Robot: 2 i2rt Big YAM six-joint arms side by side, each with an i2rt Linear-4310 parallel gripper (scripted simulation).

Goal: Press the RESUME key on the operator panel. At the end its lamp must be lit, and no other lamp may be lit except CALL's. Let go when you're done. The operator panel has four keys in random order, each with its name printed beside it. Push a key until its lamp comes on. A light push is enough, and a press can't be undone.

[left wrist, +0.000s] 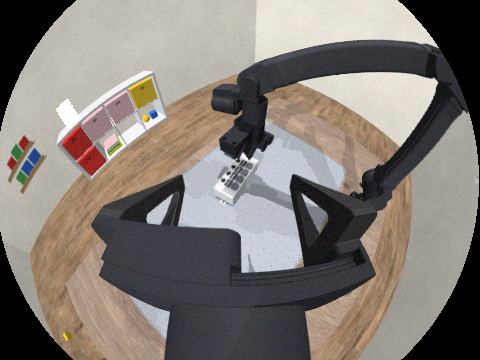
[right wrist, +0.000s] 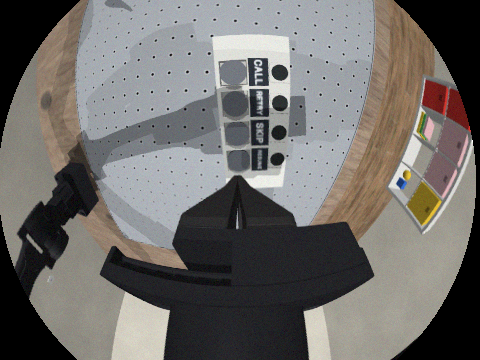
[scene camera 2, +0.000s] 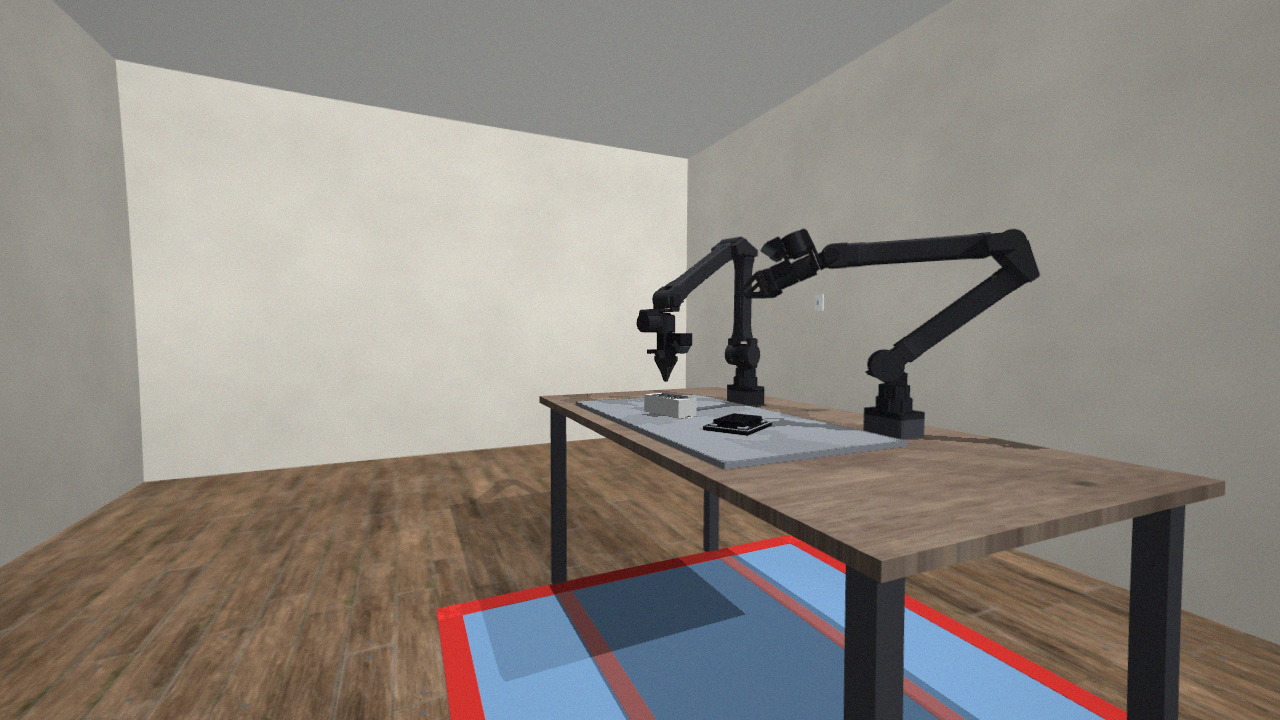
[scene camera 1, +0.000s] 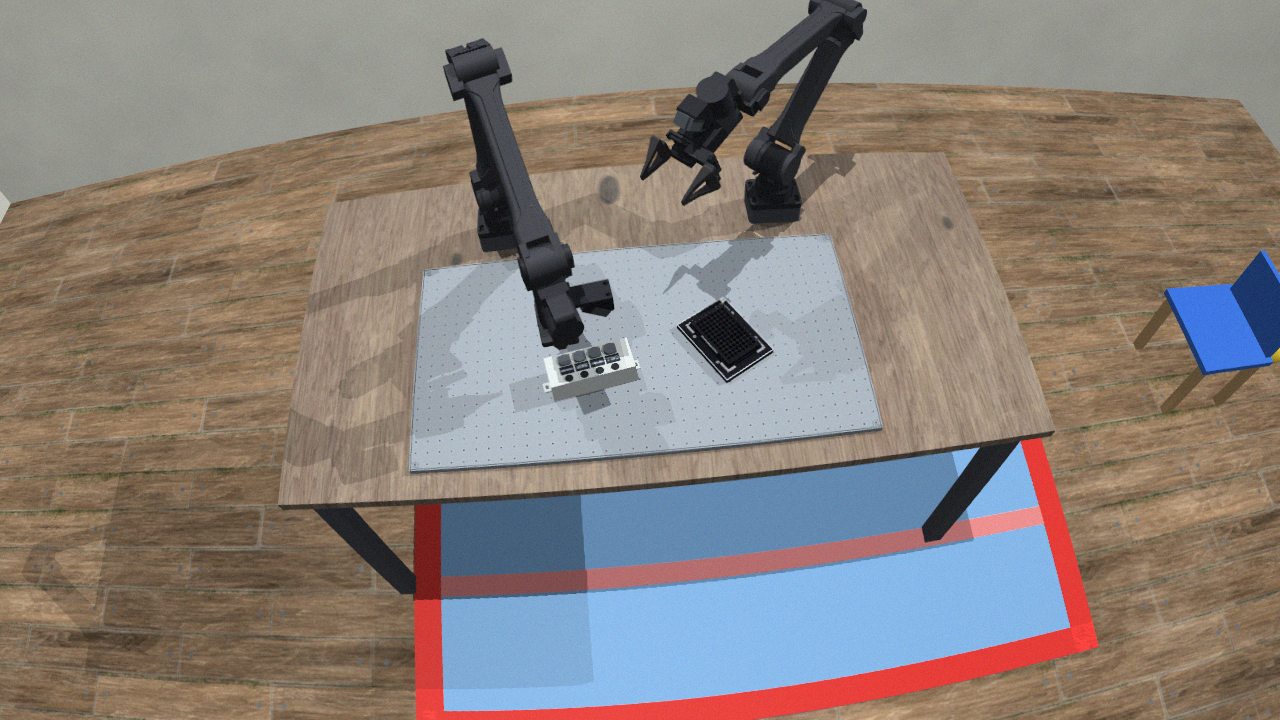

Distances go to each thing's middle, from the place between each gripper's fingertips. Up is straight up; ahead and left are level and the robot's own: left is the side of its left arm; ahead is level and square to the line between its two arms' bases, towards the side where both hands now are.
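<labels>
I see that the white operator panel (scene camera 1: 591,375) is 6 cm below my right hand and 4 cm to the left of it.
The panel is 32 cm below my left hand (scene camera 1: 661,191), and it is also 13 cm ahead of that hand and 17 cm to the right of it.
</labels>
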